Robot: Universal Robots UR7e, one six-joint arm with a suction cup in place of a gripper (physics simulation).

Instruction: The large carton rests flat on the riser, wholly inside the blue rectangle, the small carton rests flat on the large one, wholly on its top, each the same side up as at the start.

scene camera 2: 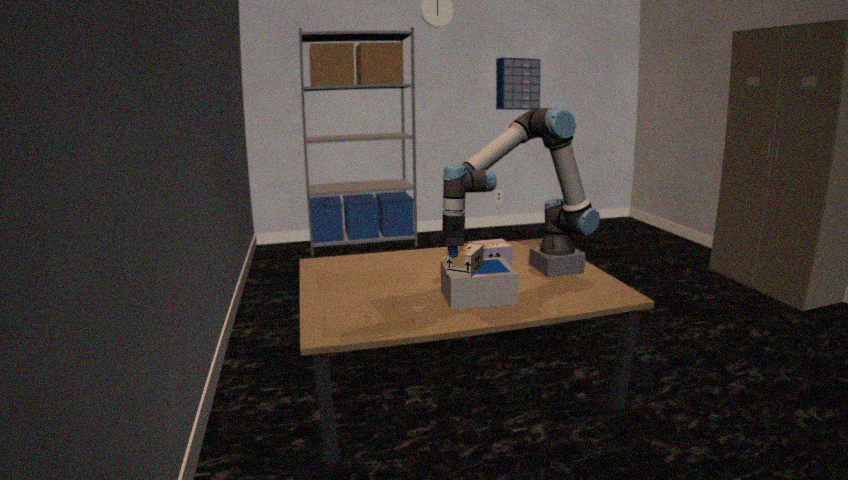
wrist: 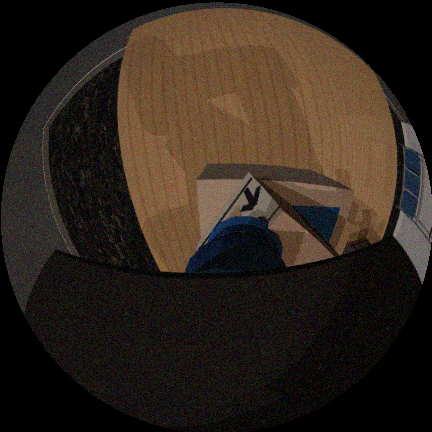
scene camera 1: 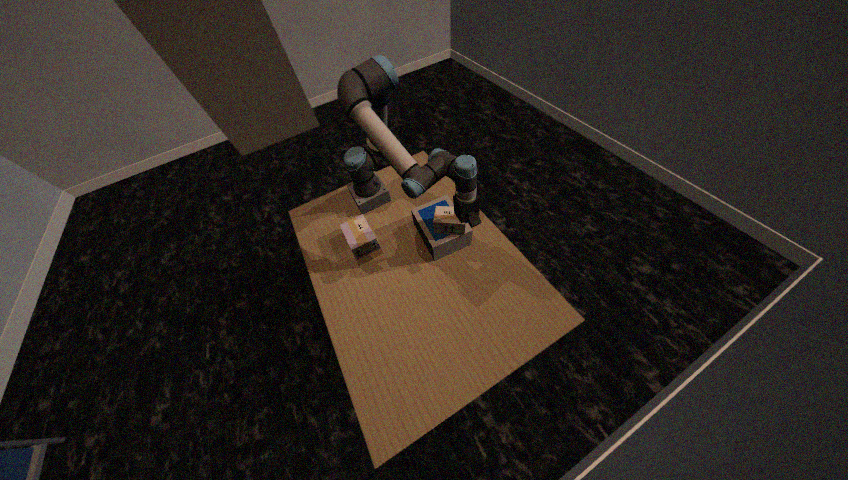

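A brown carton [scene camera 1: 449, 219] [scene camera 2: 473, 256] lies tilted across the far corner of the grey riser [scene camera 1: 448, 246] [scene camera 2: 480, 292] [wrist: 211, 193]. It covers part of the blue rectangle [scene camera 1: 428, 214] [scene camera 2: 493, 268] [wrist: 320, 219]. Its white face with black arrows [wrist: 252, 199] is turned upward. My suction cup [scene camera 2: 453, 251] [wrist: 238, 241] is low at that end of the carton and rests against the white arrowed face. The arm's wrist hides the cup in scene camera 1. A second carton with a lilac top [scene camera 1: 356, 232] [scene camera 2: 497, 248] stands on the table beside the riser.
The arm's base [scene camera 1: 368, 196] [scene camera 2: 556, 261] stands on the table's far edge, near the riser. The wooden table [scene camera 1: 427, 346] [scene camera 2: 367, 310] stretches toward the near side. A shelf rack [scene camera 2: 303, 149] and a tall cabinet [scene camera 2: 778, 161] stand by the walls.
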